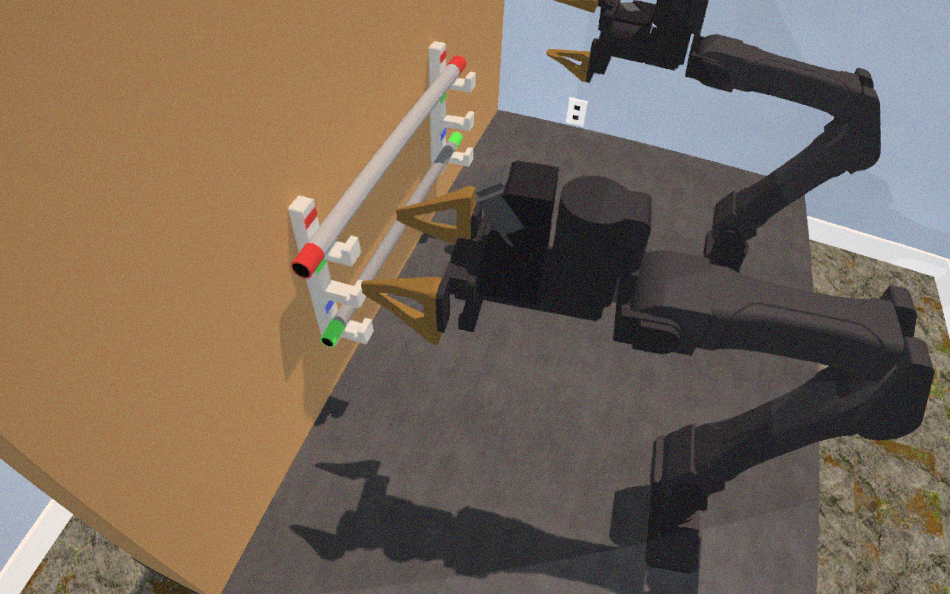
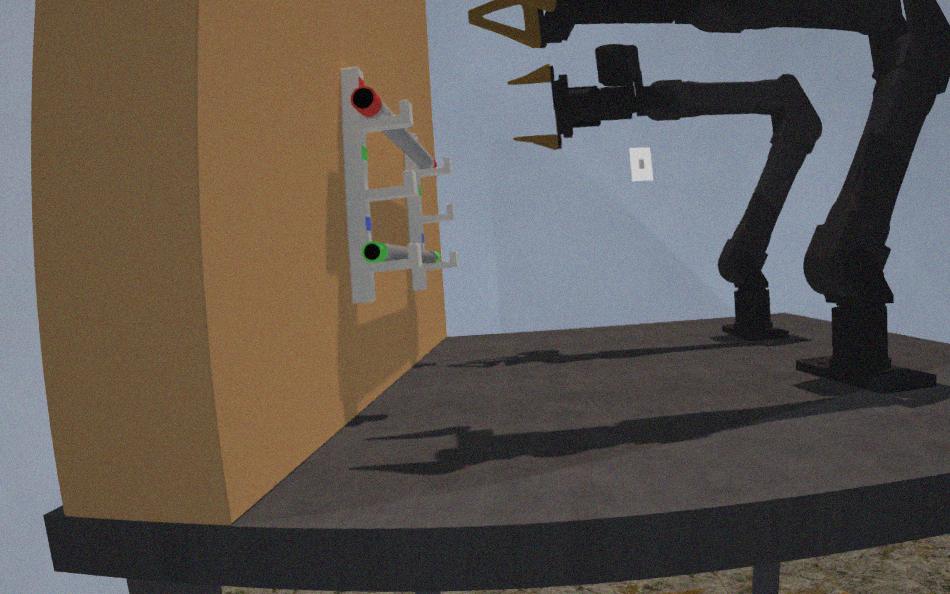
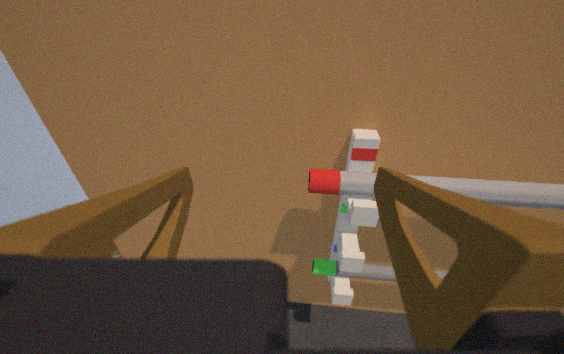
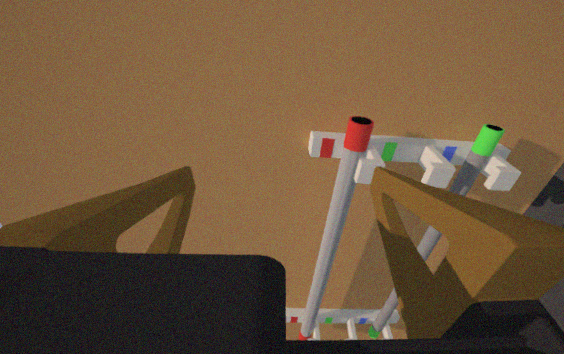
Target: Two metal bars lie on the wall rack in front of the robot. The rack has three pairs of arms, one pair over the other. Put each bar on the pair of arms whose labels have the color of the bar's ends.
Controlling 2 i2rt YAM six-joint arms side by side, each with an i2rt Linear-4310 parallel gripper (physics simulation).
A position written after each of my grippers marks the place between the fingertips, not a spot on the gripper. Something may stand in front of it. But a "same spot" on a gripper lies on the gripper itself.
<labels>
My right gripper shows in image 1, in image 2 and in image 4 (282,176); in image 3 it is out of frame. A green-ended bar shows in image 1 (436,168), in image 2, in image 3 (320,266) and in image 4. One and the same spot on the green-ended bar: (image 4: 489,136) is (image 2: 437,252). One and the same spot on my right gripper: (image 1: 591,60) is (image 2: 558,120).
</labels>
